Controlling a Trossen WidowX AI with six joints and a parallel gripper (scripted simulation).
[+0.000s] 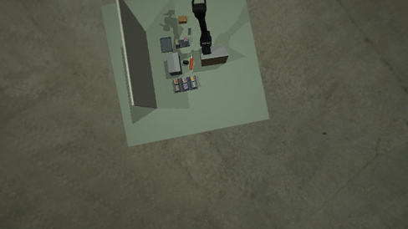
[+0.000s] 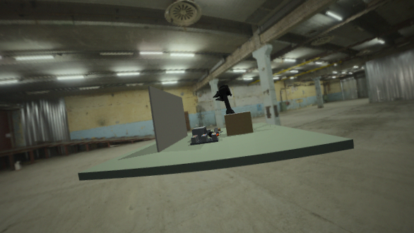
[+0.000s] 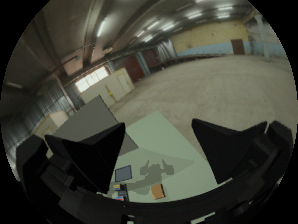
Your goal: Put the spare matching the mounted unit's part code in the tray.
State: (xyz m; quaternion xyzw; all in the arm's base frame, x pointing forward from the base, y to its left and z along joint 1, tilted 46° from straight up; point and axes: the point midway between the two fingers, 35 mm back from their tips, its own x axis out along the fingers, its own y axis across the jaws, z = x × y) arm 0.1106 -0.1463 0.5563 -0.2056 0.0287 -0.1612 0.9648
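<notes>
Right now my gripper tip is 52 cm to the right of the tall grey panel, 39 cm short of it and 17 cm above it. The rest, counted from my gripper tip: grey mounted unit (54 cm to the left, 34 cm below, 16 cm ahead).
</notes>
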